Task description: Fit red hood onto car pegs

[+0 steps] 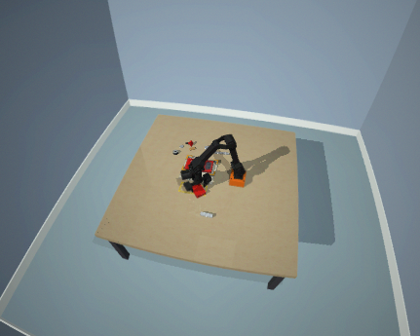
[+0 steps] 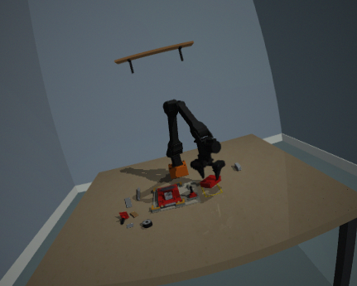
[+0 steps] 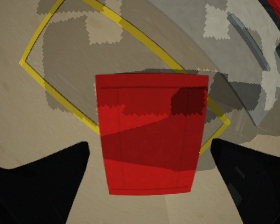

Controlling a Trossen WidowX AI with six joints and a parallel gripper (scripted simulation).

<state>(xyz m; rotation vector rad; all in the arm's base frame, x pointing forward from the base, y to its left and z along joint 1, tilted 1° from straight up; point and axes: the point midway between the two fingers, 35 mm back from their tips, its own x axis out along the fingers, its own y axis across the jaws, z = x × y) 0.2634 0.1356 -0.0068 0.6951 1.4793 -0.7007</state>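
My gripper tip is 10 mm above the red hood. Also, from my gripper tip: engine block (80 mm ahead, 220 mm to the right); then black wheel (250 mm ahead, 340 mm to the right, 20 mm below).
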